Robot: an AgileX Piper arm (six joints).
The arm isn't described. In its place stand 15 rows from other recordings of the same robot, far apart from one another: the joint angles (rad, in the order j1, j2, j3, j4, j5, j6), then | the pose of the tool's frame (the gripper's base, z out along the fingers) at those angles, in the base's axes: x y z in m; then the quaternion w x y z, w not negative.
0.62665 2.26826 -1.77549 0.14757 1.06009 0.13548 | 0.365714 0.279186 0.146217 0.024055 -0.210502 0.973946 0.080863
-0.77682 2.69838 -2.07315 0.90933 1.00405 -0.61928 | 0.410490 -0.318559 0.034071 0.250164 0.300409 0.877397 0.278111
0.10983 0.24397 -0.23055 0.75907 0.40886 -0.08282 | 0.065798 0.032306 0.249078 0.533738 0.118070 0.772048 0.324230
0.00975 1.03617 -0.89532 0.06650 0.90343 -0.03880 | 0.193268 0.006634 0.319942 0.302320 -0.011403 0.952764 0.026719
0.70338 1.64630 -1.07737 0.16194 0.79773 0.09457 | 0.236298 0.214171 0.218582 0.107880 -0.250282 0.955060 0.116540
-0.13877 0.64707 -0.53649 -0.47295 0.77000 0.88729 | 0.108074 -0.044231 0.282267 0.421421 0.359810 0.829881 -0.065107
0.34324 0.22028 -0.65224 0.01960 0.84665 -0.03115 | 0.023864 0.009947 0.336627 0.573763 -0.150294 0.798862 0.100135
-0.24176 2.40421 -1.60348 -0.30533 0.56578 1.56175 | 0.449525 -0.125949 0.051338 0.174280 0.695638 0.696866 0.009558
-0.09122 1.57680 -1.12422 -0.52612 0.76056 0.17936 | 0.320336 -0.060935 0.261885 0.222338 -0.015853 0.952654 -0.206797
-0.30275 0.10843 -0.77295 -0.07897 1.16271 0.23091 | -0.025977 0.001211 0.343081 0.545767 0.226906 0.804503 -0.058531
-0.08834 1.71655 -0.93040 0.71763 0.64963 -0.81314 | 0.316081 0.008344 0.173923 0.198923 -0.092057 0.960275 0.172705
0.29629 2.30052 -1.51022 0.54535 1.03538 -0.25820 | 0.384777 0.159910 0.081323 0.084810 0.112323 -0.965809 -0.217725
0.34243 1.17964 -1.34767 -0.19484 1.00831 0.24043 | 0.222718 0.063570 0.422549 0.406612 -0.061419 0.911278 0.021620
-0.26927 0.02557 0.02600 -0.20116 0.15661 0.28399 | 0.055936 -0.018379 0.189031 0.660269 0.141979 0.733901 -0.072630
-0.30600 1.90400 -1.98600 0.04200 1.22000 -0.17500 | 0.399214 -0.122358 0.362238 0.254607 0.065139 0.963980 -0.040910
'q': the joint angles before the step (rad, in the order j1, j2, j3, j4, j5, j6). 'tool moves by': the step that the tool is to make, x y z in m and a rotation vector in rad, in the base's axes. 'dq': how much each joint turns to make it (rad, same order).
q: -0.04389, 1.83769, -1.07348, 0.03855, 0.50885, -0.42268
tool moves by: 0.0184, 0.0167, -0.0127, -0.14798, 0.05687, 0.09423
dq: 0.07937, 0.08971, -0.08738, -0.25236, 0.06091, 0.14840
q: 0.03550, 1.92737, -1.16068, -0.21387, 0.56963, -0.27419
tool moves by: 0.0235, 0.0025, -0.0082, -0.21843, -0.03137, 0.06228
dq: 0.04946, 0.08650, -0.08433, -0.36989, 0.03121, 0.22826
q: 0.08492, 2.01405, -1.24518, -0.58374, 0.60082, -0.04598
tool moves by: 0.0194, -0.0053, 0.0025, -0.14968, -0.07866, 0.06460
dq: 0.00752, 0.04378, -0.05367, -0.26976, -0.00655, 0.13574
